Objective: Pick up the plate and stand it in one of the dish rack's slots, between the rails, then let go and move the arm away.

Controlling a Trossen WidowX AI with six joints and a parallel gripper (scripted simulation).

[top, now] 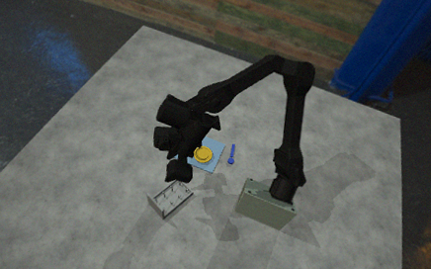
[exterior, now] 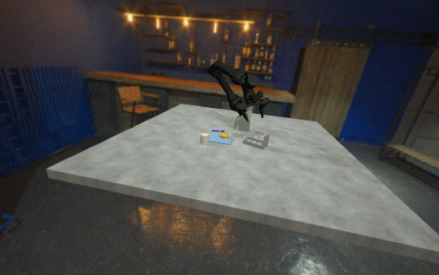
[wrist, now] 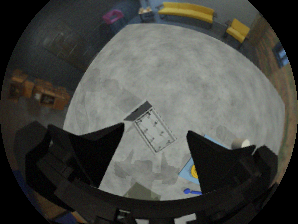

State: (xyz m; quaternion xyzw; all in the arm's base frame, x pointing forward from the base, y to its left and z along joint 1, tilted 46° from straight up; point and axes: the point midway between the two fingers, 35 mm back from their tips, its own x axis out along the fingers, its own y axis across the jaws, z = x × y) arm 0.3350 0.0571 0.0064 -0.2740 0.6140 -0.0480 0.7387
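The yellow plate is 16 cm to the right of my gripper tip, 13 cm below it and 7 cm behind it. Round my gripper tip: white cup 26 cm to the right, 13 cm below, 4 cm ahead; grey wire dish rack 13 cm below, 2 cm to the left, 2 cm behind; light blue mat 18 cm to the right, 15 cm below, 5 cm behind.
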